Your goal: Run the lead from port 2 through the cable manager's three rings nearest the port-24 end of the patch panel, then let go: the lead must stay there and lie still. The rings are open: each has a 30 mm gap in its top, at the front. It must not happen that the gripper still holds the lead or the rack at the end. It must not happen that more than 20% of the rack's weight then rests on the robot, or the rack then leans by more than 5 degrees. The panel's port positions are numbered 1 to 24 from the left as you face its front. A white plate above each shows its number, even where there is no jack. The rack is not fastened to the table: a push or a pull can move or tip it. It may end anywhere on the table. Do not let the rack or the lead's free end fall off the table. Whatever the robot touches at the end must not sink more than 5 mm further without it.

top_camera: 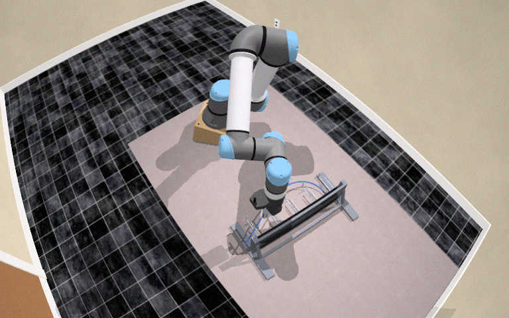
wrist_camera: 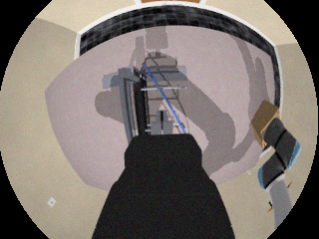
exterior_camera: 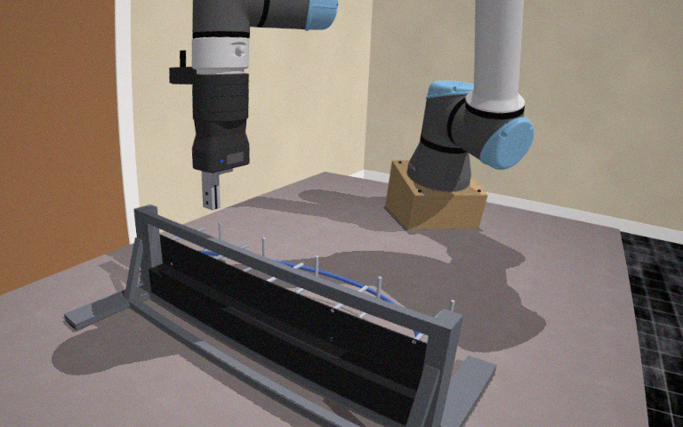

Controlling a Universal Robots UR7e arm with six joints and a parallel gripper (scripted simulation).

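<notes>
Right now my hand is 6 cm short of the rack, 15 cm to the right of it and 10 cm above it.
</notes>
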